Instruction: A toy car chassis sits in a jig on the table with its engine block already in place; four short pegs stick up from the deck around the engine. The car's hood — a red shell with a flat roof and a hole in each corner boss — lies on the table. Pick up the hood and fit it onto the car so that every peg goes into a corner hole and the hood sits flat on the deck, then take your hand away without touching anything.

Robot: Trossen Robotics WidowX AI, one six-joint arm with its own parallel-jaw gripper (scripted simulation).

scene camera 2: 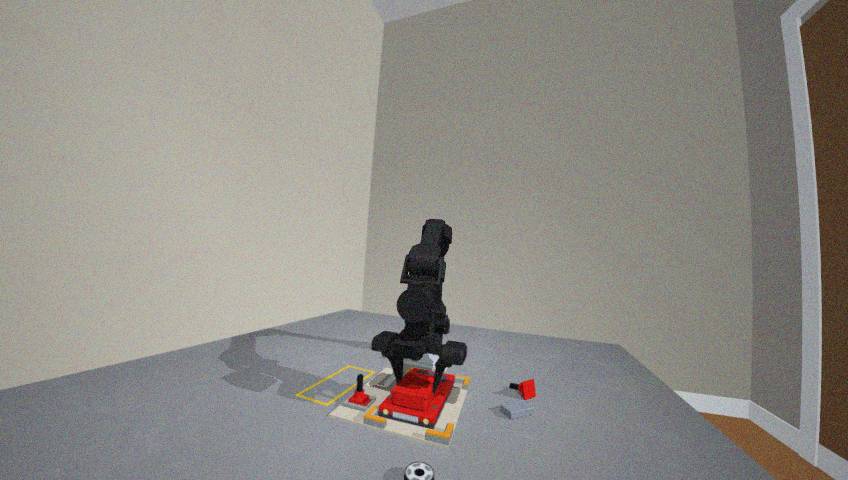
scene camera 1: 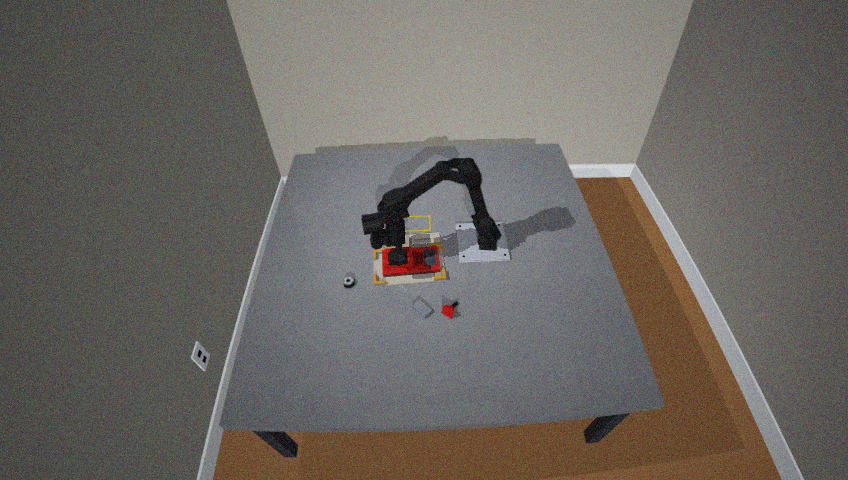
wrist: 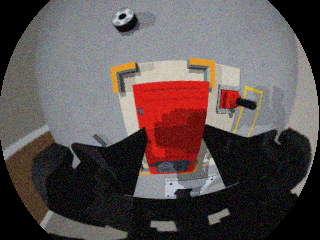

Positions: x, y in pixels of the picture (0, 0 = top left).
Labels:
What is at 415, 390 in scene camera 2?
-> A red hood.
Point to a red hood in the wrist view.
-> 175, 120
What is the gripper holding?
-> A red hood.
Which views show the gripper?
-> Scene camera 2, scene camera 1 and the wrist view: all of them.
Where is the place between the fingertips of the gripper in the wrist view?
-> At 174, 128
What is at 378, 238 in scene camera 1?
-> The gripper.

